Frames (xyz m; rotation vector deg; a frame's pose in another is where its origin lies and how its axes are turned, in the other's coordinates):
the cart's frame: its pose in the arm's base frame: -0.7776 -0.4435 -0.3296 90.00 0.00 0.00
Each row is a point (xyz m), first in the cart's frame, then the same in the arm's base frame.
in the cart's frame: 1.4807 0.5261 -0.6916
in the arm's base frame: 0.7031 0.2481 0.1965
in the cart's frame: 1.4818 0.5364 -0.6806
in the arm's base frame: 0.7042 0.2371 0.2068
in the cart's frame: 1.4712 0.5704 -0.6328
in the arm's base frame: 0.6936 0.1893 0.2408
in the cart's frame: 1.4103 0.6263 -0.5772
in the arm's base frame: 0.6327 0.1337 0.2967
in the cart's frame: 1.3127 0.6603 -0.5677
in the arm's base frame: 0.5351 0.1242 0.3307
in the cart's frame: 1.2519 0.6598 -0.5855
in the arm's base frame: 0.4743 0.1420 0.3302
